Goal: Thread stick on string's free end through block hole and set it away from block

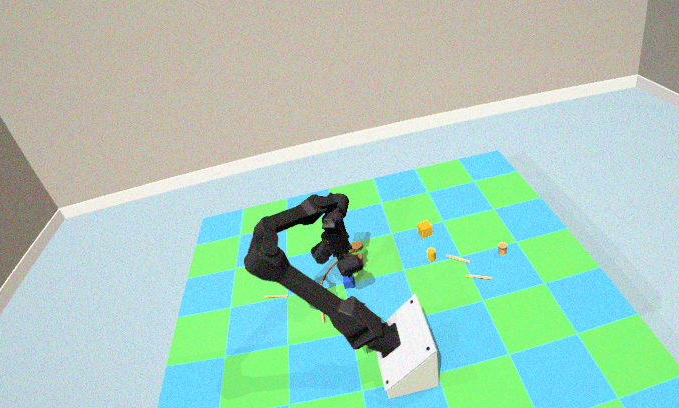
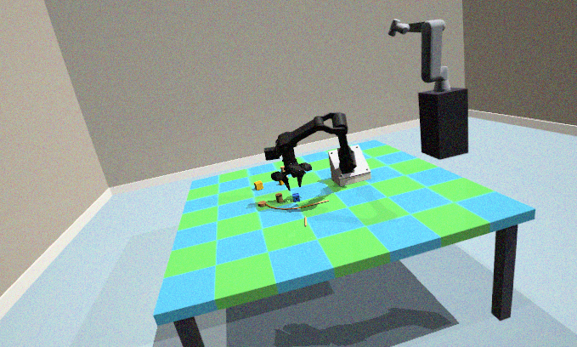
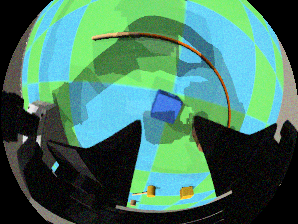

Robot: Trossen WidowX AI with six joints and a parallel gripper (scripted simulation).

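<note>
Now: gripper tip 40 mm above the blue block. The rest, counted from my gripper tip: thin wooden stick 70 mm behind, 90 mm to the left, 60 mm below; brown cylinder 80 mm ahead, 40 mm to the right, 40 mm below; round wooden button 160 mm ahead, 40 mm to the right, 50 mm below.
</note>
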